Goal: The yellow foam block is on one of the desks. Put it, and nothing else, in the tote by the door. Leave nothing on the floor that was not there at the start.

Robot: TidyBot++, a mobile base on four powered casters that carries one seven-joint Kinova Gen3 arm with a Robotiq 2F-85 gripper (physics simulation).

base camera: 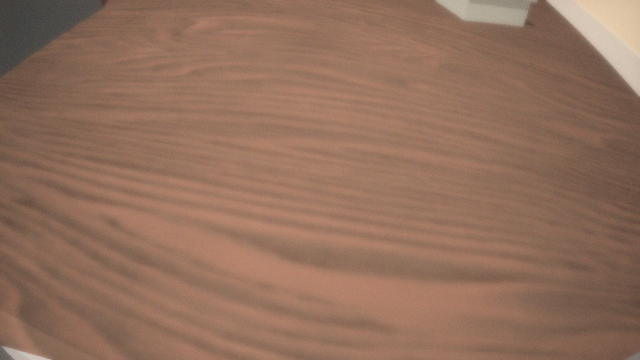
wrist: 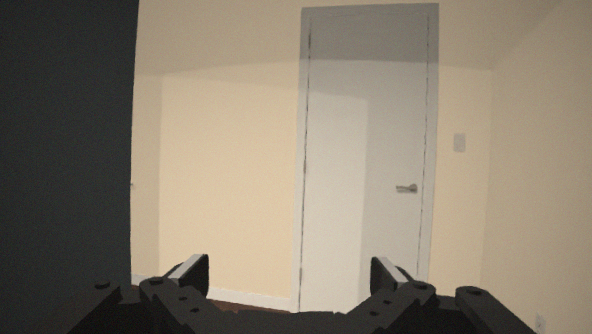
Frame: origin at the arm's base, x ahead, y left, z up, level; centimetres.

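Seen in the pictures: gripper, between the fingertips: [wrist: 289,274].
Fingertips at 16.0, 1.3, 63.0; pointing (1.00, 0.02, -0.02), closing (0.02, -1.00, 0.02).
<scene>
A point is followed by its place in that frame, as x, y, z.
My gripper [wrist: 289,274] {16.0, 1.3, 63.0} is open with nothing between its fingers, at the bottom of the wrist view, facing a wall and a closed door. The white door [wrist: 335,200] {199.5, -21.1, 41.5} has a lever handle at its right side. The yellow foam block does not show in either view. A pale, whitish-green object [base camera: 497,12] {120.3, -56.3, -35.6} stands on the floor at the top right of the base camera view, cut off by the frame's top edge; whether it is the tote, I cannot tell. No desk shows.
A dark grey panel [wrist: 65,150] {90.4, 78.1, 68.6} [base camera: 40,30] {93.2, 77.6, -34.9} rises on the left in both views. Brown wood floor [base camera: 320,175] {46.1, -1.3, -39.7} lies before the base. A cream wall with a white baseboard [base camera: 595,40] {123.8, -103.0, -37.4} runs along the right. A light switch [wrist: 459,142] {187.2, -96.7, 82.4} is right of the door.
</scene>
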